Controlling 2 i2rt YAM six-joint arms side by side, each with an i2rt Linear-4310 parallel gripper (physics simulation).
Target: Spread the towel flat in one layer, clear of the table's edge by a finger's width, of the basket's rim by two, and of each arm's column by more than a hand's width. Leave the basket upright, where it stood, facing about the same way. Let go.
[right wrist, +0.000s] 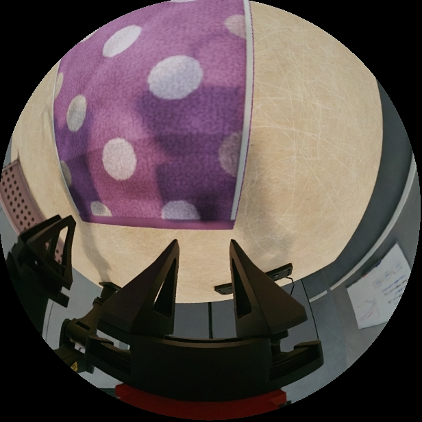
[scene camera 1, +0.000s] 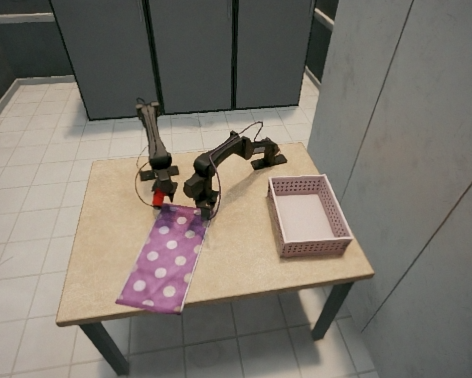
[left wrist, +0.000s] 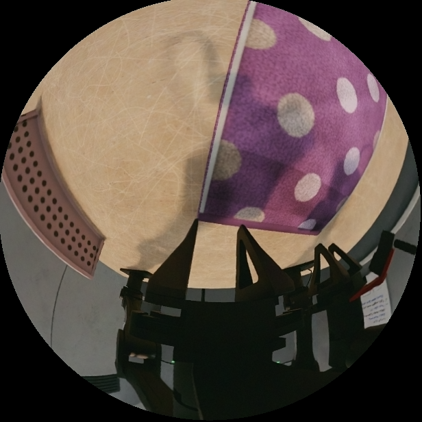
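Observation:
The purple towel (scene camera 1: 161,257) (left wrist: 300,145) (right wrist: 150,125) with pale dots lies on the table as a long strip, with white bands along its long sides. Its near right corner reaches past the table's front edge in scene camera 1. Whether it is folded in layers is hard to tell. My left gripper (scene camera 1: 206,214) (left wrist: 218,225) is partly open at the towel's far right corner, holding nothing. My right gripper (scene camera 1: 164,202) (right wrist: 203,244) is partly open just off the far left corner, also empty. The pink basket (scene camera 1: 285,215) (left wrist: 55,200) (right wrist: 19,200) stands upright at the right.
The wooden table (scene camera 1: 95,235) bears both arm columns at its back. The left arm's base (scene camera 1: 269,161) stands behind the basket; the right arm's base (scene camera 1: 148,175) stands at the back left. The two grippers are close together. A grey wall (scene camera 1: 410,175) rises beyond the table's right side.

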